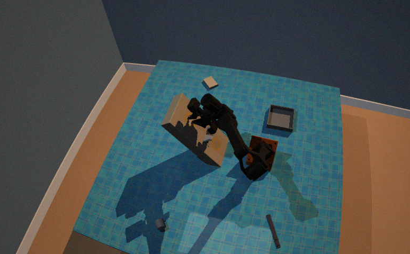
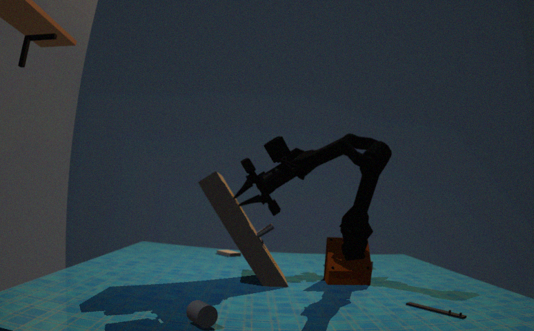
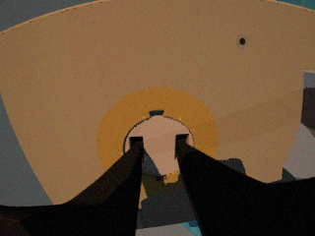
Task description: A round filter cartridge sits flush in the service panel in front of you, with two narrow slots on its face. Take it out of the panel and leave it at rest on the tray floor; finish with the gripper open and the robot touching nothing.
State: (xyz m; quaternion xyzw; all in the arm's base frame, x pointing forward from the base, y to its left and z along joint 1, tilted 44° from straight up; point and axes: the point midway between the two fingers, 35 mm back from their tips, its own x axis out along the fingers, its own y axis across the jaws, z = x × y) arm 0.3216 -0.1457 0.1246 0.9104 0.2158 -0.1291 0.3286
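My gripper tip is now 1 cm short of the round grey filter cartridge and 1 cm above it. Round my gripper tip: small tan block (48 cm to the right, 23 cm below, 2 cm ahead); grey tray (45 cm behind, 26 cm to the right, 22 cm below); tan service panel (8 cm below, 3 cm behind).
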